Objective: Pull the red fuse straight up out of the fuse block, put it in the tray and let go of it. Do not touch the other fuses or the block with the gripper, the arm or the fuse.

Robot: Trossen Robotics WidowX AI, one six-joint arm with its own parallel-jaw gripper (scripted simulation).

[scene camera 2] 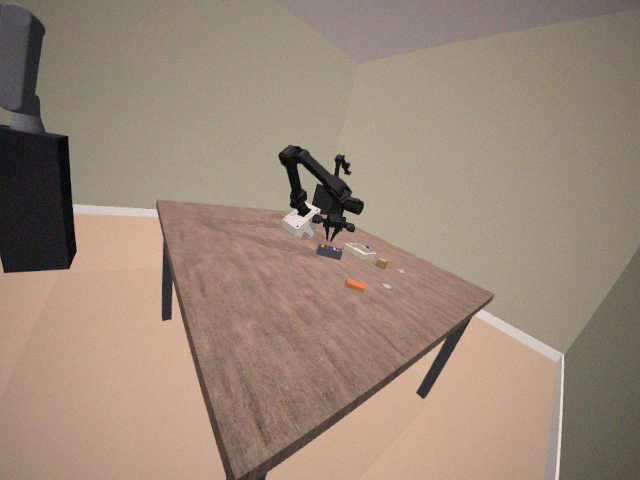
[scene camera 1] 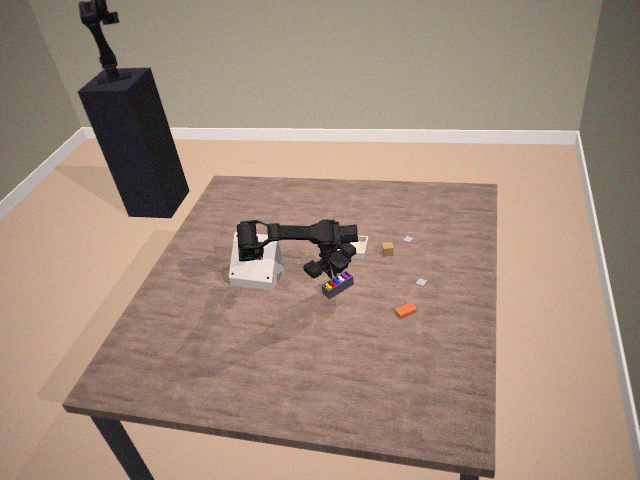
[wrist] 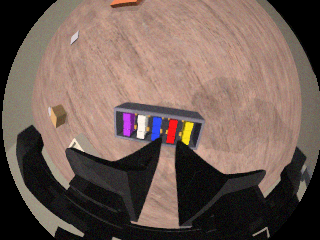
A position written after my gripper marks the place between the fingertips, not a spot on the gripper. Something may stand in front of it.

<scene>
In view: my gripper (scene camera 1: pixel 332 277).
My gripper also shows in the wrist view (wrist: pixel 169 143).
</scene>
